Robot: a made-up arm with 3 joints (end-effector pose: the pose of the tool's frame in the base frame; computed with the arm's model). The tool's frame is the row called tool. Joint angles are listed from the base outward.
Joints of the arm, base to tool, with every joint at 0 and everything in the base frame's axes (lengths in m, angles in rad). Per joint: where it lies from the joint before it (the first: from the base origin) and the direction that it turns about. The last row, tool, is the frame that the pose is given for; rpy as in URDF.
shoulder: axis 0 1 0 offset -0.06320 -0.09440 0.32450
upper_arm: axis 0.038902 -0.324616 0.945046 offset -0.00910 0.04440 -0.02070
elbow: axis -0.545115 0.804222 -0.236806 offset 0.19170 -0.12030 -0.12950
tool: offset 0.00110 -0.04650 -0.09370 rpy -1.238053 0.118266 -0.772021
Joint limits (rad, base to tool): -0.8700..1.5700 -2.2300..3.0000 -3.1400..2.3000
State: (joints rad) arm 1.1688 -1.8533 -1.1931
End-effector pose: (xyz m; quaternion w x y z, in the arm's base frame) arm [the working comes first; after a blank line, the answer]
Working (the frame after each row of the table, in the pose's form):
after shoulder: -0.0632 -0.0944 0.3245 0.8340 0.0000 0.5517 0.0000
after upper_arm: -0.0858 -0.0500 0.3248 0.3577 -0.4428 0.5478 -0.6131
after elbow: -0.2687 -0.1638 0.4717 0.7606 -0.4610 0.1627 -0.4273

-0.3514 -0.2271 0.4620 0.1837 -0.6799 0.4196 -0.5727
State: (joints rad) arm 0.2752 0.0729 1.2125
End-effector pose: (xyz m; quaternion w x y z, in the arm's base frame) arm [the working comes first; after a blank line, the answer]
Working (the frame after each row of the table, in the pose's form):
after shoulder: -0.0632 -0.0944 0.3245 0.9905 0.0000 0.1372 0.0000
after upper_arm: -0.0776 -0.0500 0.3071 0.9915 0.0061 0.1254 0.0339
after elbow: 0.0833 -0.1564 0.1316 0.7639 -0.3354 0.5477 -0.0642

0.0138 -0.2339 0.1414 0.2498 -0.7864 0.5615 -0.0628
